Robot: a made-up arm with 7 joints.
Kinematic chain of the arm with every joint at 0, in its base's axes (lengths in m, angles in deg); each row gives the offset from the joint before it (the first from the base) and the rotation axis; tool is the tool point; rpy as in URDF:
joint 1: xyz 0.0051 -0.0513 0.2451 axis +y
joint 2: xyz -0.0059 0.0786 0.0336 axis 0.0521 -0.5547 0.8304
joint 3: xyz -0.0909 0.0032 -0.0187 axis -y
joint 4: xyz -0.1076 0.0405 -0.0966 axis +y
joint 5: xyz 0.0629 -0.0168 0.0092 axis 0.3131 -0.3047 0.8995
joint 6: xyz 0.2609 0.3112 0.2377 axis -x
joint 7: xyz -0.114 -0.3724 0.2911 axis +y
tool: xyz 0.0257 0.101 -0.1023 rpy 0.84 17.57 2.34
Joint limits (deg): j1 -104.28..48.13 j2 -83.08..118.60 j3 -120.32..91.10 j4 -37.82..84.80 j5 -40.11..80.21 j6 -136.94..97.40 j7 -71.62..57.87
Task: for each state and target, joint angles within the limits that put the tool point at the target. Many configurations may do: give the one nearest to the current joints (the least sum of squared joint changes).
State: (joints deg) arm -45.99 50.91 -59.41 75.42 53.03 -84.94 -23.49
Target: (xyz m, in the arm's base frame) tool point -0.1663 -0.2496 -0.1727
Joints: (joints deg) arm -34.03 70.12 -79.33 84.80 6.20 -106.25 -40.45
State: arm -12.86 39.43 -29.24 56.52 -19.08 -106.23 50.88
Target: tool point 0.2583 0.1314 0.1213
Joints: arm -55.64 55.60 6.69 38.91 -34.16 -96.24 36.33
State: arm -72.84 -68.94 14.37 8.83 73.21 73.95 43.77
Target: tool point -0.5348 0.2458 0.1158
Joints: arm -91.70 -59.88 31.95 13.64 70.23 37.22 38.61
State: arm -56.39 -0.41 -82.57 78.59 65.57 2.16 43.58
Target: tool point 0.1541 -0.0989 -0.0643
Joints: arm -49.85 0.31 -87.60 83.06 78.13 0.34 49.58
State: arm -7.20 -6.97 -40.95 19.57 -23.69 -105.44 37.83
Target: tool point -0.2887 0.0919 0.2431
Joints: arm 21.91 -2.71 -60.78 27.36 -34.52 -86.44 47.26
